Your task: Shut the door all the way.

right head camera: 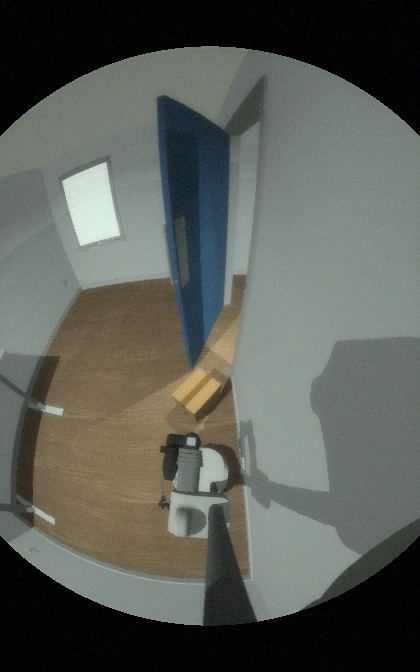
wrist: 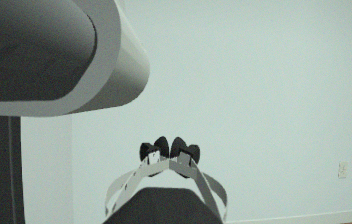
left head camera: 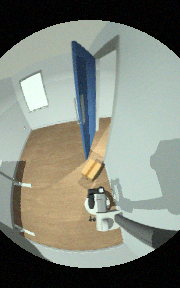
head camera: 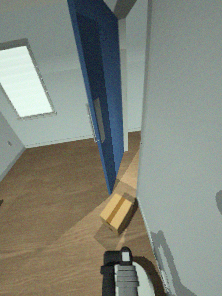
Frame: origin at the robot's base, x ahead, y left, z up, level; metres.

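Seen in the pictures: gripper, between the fingertips: point(right head camera: 165, 509) point(wrist: 170, 149) point(left head camera: 92, 221); robot's base, origin of its link: point(right head camera: 200, 471) point(left head camera: 96, 202).
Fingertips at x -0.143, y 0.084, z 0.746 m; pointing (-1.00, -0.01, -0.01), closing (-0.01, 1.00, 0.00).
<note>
Offsets run from my fingertips to a thing's top centre. "pt": to the spot under its first point.
The blue door point(head camera: 114, 95) point(left head camera: 91, 100) point(right head camera: 212, 215) stands wide open into the room, its hinged side at the door frame point(right head camera: 233, 200) on the right. A long handle @(pt dx +1.084, dy +0.101, dz +0.395 m) point(head camera: 92, 123) shows at its free edge. My gripper point(left head camera: 92, 219) point(right head camera: 163, 501) point(wrist: 170, 149) is folded back beside the retracted arm, over the robot's base and well short of the door. In the wrist view its fingertips are together with no object between them. The door does not show in the wrist view.
A cardboard box @(dx +0.762, dy -0.016, dz -0.495 m) point(head camera: 117, 213) point(left head camera: 92, 169) point(right head camera: 197, 393) lies on the floor between the robot and the door's free edge, near the right wall point(head camera: 180, 125) point(right head camera: 320, 250). The robot's base point(right head camera: 215, 467) is close to that wall. A window point(head camera: 26, 82) is at the far left.
</note>
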